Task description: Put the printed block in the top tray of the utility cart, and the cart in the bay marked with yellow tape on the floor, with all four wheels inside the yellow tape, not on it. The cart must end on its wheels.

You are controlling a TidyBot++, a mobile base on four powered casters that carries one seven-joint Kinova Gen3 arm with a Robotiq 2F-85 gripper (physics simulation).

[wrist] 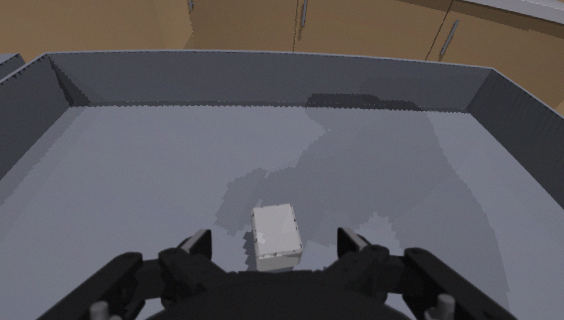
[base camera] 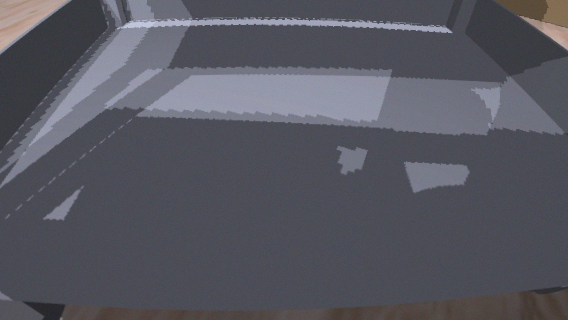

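The printed block (wrist: 276,231), white and box-shaped, rests on the floor of the cart's grey top tray (wrist: 125,150) in the wrist view. My gripper (wrist: 274,242) is open, with a finger standing apart from the block on either side. The block's near lower part is partly hidden by the gripper body. In the base camera view, a grey tray of the utility cart (base camera: 225,225) fills most of the picture, close in front of the base. The block, the gripper and the yellow tape do not show there, and the cart's wheels cannot be made out clearly.
Raised walls surround the top tray; its far wall (wrist: 200,77) faces wooden cabinets (wrist: 240,25) with metal handles. A pale counter edge (wrist: 530,9) runs above them at the right. Wooden floor (base camera: 250,314) shows below the near edge of the cart's tray in the base camera view.
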